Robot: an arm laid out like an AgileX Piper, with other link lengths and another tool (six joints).
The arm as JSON. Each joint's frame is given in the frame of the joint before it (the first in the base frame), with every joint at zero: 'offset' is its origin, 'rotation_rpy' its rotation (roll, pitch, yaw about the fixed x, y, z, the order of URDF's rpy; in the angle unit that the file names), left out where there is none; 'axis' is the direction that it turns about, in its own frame. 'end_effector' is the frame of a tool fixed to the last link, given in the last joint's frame.
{
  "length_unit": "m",
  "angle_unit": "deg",
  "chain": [
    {
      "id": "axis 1",
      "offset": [
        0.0,
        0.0,
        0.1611
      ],
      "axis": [
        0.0,
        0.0,
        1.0
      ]
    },
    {
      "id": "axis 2",
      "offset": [
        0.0,
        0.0,
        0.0
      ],
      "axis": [
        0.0,
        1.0,
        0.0
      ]
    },
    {
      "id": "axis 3",
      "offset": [
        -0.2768,
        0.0,
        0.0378
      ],
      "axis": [
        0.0,
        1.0,
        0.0
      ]
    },
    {
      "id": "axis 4",
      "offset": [
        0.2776,
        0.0,
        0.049
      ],
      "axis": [
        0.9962,
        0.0,
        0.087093
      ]
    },
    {
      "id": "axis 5",
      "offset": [
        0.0,
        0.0,
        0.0
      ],
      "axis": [
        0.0,
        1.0,
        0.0
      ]
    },
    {
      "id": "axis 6",
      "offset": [
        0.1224,
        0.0,
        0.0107
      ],
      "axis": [
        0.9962,
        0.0,
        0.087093
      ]
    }
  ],
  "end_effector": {
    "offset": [
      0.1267,
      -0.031,
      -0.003
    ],
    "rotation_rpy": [
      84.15,
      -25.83,
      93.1
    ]
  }
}
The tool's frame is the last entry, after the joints.
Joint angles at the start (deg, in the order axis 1, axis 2, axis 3, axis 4, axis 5, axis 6):
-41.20, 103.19, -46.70, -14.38, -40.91, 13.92
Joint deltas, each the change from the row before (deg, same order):
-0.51, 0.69, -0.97, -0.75, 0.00, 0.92
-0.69, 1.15, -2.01, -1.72, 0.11, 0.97
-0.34, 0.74, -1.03, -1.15, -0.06, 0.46
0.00, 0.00, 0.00, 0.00, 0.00, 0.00
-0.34, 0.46, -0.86, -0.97, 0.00, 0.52
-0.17, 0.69, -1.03, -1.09, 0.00, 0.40
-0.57, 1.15, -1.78, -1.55, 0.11, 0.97
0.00, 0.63, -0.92, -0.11, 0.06, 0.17
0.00, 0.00, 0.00, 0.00, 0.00, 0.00
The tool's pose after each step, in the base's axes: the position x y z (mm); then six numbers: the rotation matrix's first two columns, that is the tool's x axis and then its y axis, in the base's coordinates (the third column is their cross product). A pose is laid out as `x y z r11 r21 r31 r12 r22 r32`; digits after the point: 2 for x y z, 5 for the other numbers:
412.09 -350.10 152.76 0.52537 0.68040 0.51093 -0.13194 -0.52807 0.83889
417.27 -357.42 156.00 0.51732 0.68901 0.50759 -0.13250 -0.52149 0.84291
420.45 -360.53 156.58 0.51161 0.69659 0.50301 -0.12824 -0.51697 0.84634
420.45 -360.53 156.58 0.51161 0.69659 0.50301 -0.12824 -0.51697 0.84634
422.65 -363.50 158.26 0.50672 0.70187 0.50061 -0.12737 -0.51336 0.84867
426.58 -365.51 159.00 0.49978 0.71060 0.49524 -0.12156 -0.50857 0.85240
430.80 -371.72 160.06 0.49350 0.71667 0.49279 -0.12000 -0.50506 0.85470
433.79 -374.25 160.60 0.49137 0.71771 0.49340 -0.12249 -0.50394 0.85501
433.79 -374.25 160.60 0.49137 0.71771 0.49340 -0.12249 -0.50394 0.85501

